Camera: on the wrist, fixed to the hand. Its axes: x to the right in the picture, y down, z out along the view.
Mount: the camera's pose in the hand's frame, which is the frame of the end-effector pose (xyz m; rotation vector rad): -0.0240 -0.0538 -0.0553 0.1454 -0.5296 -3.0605
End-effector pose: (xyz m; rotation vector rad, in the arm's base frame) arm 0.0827 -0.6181 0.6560 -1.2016 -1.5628 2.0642
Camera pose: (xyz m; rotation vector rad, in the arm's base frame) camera 0.1257 -0.5776 0.7111 1.4981 -0.9367 -0.0756
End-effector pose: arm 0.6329 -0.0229 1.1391 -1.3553 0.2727 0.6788
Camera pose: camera 0.6570 -0.0860 1.1835 -0.1168 -1.8246 -1.5521
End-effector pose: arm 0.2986 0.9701 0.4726 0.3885 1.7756 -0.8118
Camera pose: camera 0.2350 0.9730 0.5224 2.1337 -0.1795 1.6810
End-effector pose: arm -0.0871 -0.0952 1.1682 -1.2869 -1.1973 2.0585
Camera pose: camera -0.0316 -0.0594 1.2147 1.2429 -1.0448 -0.2266
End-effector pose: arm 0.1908 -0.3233 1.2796 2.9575 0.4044 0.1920
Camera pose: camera 0.1460 -0.2714 1.3224 -0.3135 2.9478 -0.7567
